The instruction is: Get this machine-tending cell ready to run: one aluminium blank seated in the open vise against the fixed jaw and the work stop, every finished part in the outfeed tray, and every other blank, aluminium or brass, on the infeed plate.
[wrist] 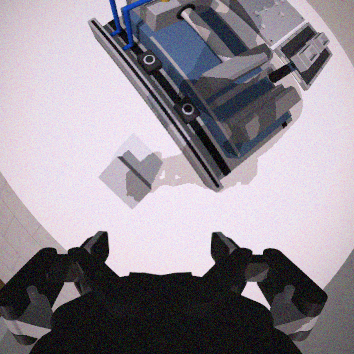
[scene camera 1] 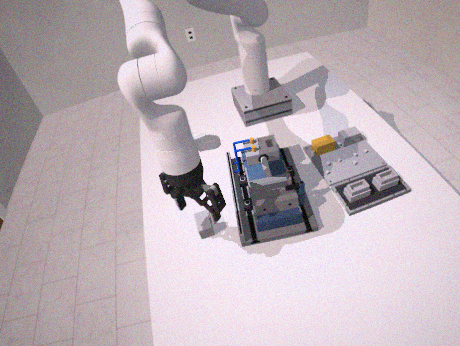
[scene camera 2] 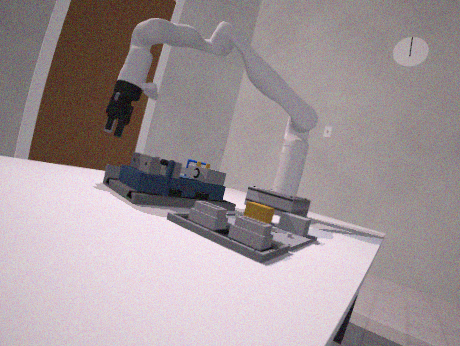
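Where they show: gripper, fingertip midpoint: (wrist: 159,243) (scene camera 1: 199,214) (scene camera 2: 112,134); arm's base, origin of the base link: (scene camera 1: 257,88) (scene camera 2: 284,193).
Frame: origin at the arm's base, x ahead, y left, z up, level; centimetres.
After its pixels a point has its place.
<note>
My gripper (scene camera 1: 200,212) {x 55.7, y -25.8, z 5.8 cm} (scene camera 2: 113,132) {x 55.7, y -25.8, z 5.8 cm} (wrist: 159,243) {x 55.7, y -25.8, z 5.8 cm} is open and empty, raised above the table on the left of the vise. A plain grey block (scene camera 1: 204,226) {x 52.5, y -26.4, z -3.2 cm} (wrist: 131,172) {x 50.0, y -25.0, z -3.2 cm}, looking like an aluminium blank, lies on the table beside the vise base, ahead of the fingers in the wrist view. The vise (scene camera 1: 279,220) {x 57.1, y -8.6, z -1.7 cm} (scene camera 2: 145,183) {x 55.8, y -2.9, z -3.0 cm} has a blue body and grey jaws; shadow obscures the space between them. Two stepped grey finished parts (scene camera 1: 357,190) {x 53.7, y 13.0, z -2.9 cm} (scene camera 1: 386,179) {x 52.8, y 21.9, z -2.9 cm} (scene camera 2: 208,215) {x 54.0, y 15.3, z -4.2 cm} (scene camera 2: 250,232) {x 53.2, y 23.7, z -4.3 cm} sit in the outfeed tray (scene camera 1: 380,202) {x 56.9, y 18.5, z -6.1 cm} (scene camera 2: 220,241) {x 56.7, y 21.3, z -6.3 cm}. The infeed plate (scene camera 1: 345,167) {x 42.5, y 15.2, z -6.0 cm} holds a brass blank (scene camera 1: 323,144) {x 34.9, y 11.3, z -2.4 cm} (scene camera 2: 259,212) {x 34.9, y 13.1, z -3.9 cm} and an aluminium blank (scene camera 1: 350,135) {x 33.8, y 20.5, z -2.5 cm} (scene camera 2: 294,223) {x 34.0, y 21.8, z -3.9 cm}.
Blue hoses (scene camera 1: 235,155) {x 36.2, y -14.6, z 2.6 cm} (wrist: 127,25) {x 36.2, y -14.5, z 1.1 cm} rise at the vise's rear left corner. A blue post (scene camera 1: 301,191) {x 52.1, y -1.5, z 0.5 cm} (scene camera 2: 171,173) {x 51.4, y -0.7, z 0.3 cm} with a dark rod stands at the vise's side nearer the tray. The arm's base block (scene camera 1: 265,110) {x 11.9, y -0.2, z -2.1 cm} (scene camera 2: 277,200) {x 11.6, y 4.3, z -2.1 cm} stands behind the vise.
</note>
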